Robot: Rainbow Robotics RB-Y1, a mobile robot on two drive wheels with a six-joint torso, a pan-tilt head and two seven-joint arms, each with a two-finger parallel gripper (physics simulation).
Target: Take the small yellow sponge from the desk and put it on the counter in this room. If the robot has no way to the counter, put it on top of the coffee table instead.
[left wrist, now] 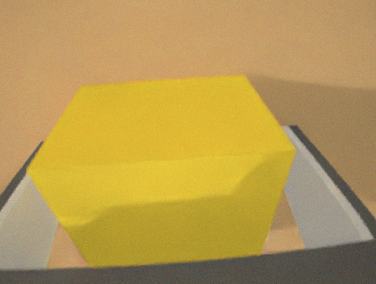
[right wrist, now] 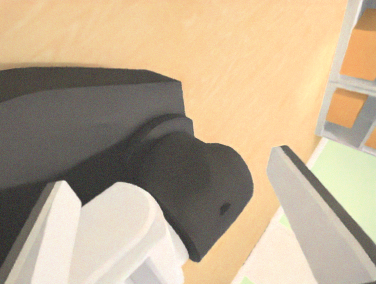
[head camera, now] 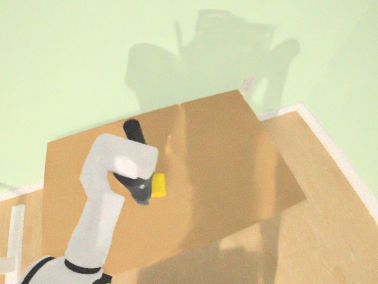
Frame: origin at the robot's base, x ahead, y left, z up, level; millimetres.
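Where they show: left gripper, fingertip midpoint: (left wrist: pixel 171 148); right gripper, fingertip midpoint: (right wrist: pixel 173 175).
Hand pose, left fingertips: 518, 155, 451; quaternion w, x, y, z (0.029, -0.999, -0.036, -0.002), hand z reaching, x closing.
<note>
After its pixels a point has its place, as x, y, z.
The small yellow sponge (head camera: pixel 159 185) {515, 102, 496} (left wrist: pixel 165 175) {516, 183, 496} sits on the brown desk (head camera: pixel 225 150) {656, -127, 451} (left wrist: pixel 175 35) {519, 204, 451}, left of the desk's middle in the head view. My left gripper (head camera: pixel 144 196) (left wrist: pixel 171 148) {518, 155, 451} is open around the sponge. In the left wrist view the fingers stand on either side of the block, with a gap visible at the right finger. The sponge's lower part is cut off by the gripper's dark edge. My right gripper (right wrist: pixel 173 175) {-350, -237, 388} is open and empty, away from the desk top. No counter or coffee table can be made out.
In the right wrist view, the robot's dark base (right wrist: pixel 90 115) {-381, -168, 170} lies behind the fingers, above the wooden floor (right wrist: pixel 240 65) {-1020, 22, 1}. A grey shelf unit (right wrist: pixel 326 112) {-2766, 1166, 71} with orange boxes (right wrist: pixel 346 107) {-2739, 1025, 233} stands at the upper right. The green wall (head camera: pixel 75 65) {833, 371, 716} runs behind the desk.
</note>
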